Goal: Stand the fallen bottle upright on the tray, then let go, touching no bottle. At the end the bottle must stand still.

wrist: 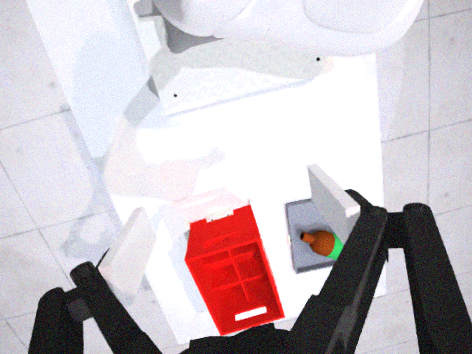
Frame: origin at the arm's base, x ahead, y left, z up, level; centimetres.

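Where they show: gripper, fingertip midpoint: [228, 203].
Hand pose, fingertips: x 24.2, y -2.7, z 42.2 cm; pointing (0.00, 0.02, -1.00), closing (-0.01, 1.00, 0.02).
Each offset is from my fingertips to the top centre of the thing. "spot": to the spot under its first point. Level surfaces: height alone.
A brown bottle {dy +21.1, dx +44.5, dz -44.9 cm} [320, 242] with a green part lies on its side in the grey tray {spot: dy +15.7, dx +36.2, dz -52.3 cm} [299, 218], at the right of the wrist view. Its neck points left, and its lower end is hidden behind my right finger. My gripper [228, 203] is wide open with nothing between its fingers. It hangs high above the table. The right finger overlaps the right part of the tray in view, and the left finger is off to the left, past the red crate.
A red crate {dy -6.2, dx +42.2, dz -35.3 cm} [223, 242] with compartments stands on the white table {dz -52.8 cm} [280, 145], left of the tray with a narrow gap. The white robot body [300, 25] is at the top of the view. Tiled floor [35, 200] shows beyond the table's edges.
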